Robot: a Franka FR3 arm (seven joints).
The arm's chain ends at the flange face. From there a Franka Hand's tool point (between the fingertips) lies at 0.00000 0.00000 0.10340 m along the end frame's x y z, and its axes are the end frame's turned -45 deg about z.
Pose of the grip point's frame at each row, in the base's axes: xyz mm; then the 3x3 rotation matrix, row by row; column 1 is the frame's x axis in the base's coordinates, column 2 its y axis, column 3 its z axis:
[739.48 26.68 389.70], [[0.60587 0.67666 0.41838], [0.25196 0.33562 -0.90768], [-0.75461 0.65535 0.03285]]
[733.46 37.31 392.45], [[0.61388 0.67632 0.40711], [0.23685 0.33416 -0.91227], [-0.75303 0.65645 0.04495]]
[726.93 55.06 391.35], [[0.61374 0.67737 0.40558], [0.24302 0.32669 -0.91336], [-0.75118 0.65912 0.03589]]
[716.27 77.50 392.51], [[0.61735 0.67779 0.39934], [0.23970 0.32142 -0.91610], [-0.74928 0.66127 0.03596]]
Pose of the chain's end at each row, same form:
[696.22 120.53 386.30], [[0.90689 0.05006 0.41838], [0.41548 0.05916 -0.90768], [-0.07019 0.99699 0.03285]]
[691.36 131.64 387.80], [[0.91231 0.04415 0.40711], [0.40377 0.06881 -0.91227], [-0.06829 0.99665 0.04495]]
[684.99 149.50 387.64], [[0.91295 0.04499 0.40558], [0.40285 0.05916 -0.91336], [-0.06510 0.99723 0.03589]]
[674.98 172.22 388.79], [[0.91580 0.04274 0.39934], [0.39677 0.05778 -0.91610], [-0.06223 0.99741 0.03596]]

